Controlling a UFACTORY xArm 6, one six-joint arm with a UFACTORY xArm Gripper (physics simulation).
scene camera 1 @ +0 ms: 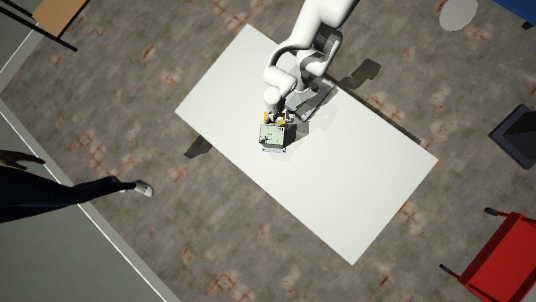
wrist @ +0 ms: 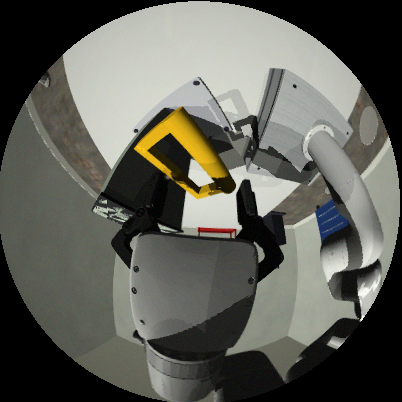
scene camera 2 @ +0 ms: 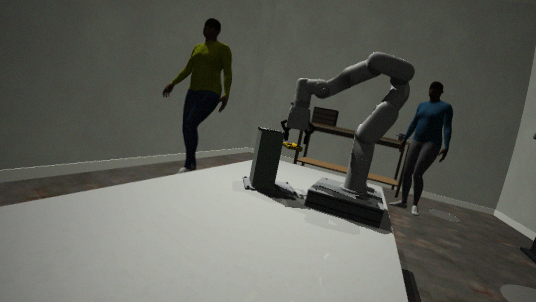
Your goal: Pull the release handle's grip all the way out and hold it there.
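The release handle's housing point(scene camera 1: 272, 136) point(scene camera 2: 266, 160) point(wrist: 131, 175) is a dark upright box with a pale green top, standing on a grey base plate point(wrist: 195, 92). Its yellow loop grip point(scene camera 1: 266, 118) point(scene camera 2: 292, 146) point(wrist: 204, 150) sticks out from the side facing the robot base. My gripper point(scene camera 1: 274, 118) point(scene camera 2: 296, 137) point(wrist: 201, 182) is open and empty, pointing down close above the grip. In the wrist view, one finger is over the housing side and the other is just outside the grip's near end. How far the grip is out of the housing is hard to tell.
The housing stands close to the fingers. The robot's base point(scene camera 1: 312, 100) point(scene camera 2: 345, 202) point(wrist: 295, 117) is beside it on the white table point(scene camera 1: 340, 200) point(scene camera 2: 175, 240) point(wrist: 150, 50). Two people point(scene camera 2: 207, 67) point(scene camera 2: 434, 122) stand beyond the table. A workbench point(scene camera 2: 345, 134) is behind the arm.
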